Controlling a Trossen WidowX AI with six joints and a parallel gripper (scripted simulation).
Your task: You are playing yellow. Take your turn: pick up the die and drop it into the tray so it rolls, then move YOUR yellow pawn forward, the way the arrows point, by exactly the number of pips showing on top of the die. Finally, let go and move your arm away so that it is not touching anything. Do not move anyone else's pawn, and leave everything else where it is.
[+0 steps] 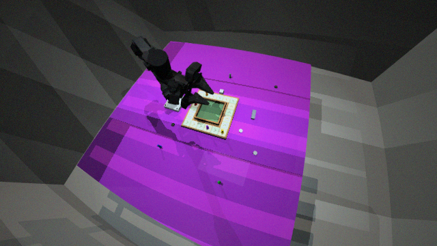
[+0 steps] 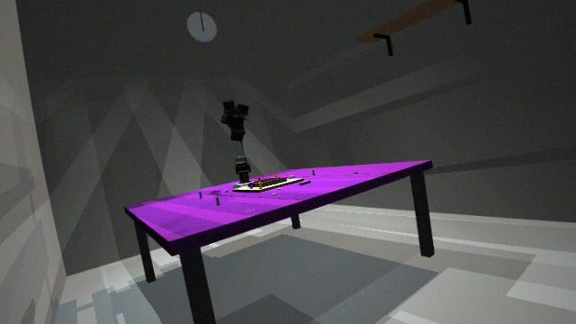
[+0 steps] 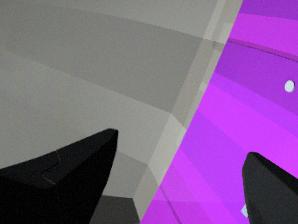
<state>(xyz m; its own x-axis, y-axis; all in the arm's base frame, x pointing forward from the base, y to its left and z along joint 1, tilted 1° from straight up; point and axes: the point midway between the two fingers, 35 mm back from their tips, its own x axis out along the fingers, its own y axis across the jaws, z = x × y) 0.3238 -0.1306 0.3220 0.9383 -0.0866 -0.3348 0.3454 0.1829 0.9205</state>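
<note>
Now: the white die 70 mm behind my gripper tip, 280 mm to the left of it and 310 mm below it. Round my gripper tip: green tray 90 mm behind, 120 mm to the left, 320 mm below; then yellow pawn 20 mm ahead, 10 mm to the left, 300 mm below; then purple pawn 70 mm behind, 10 mm to the left, 300 mm below.
</note>
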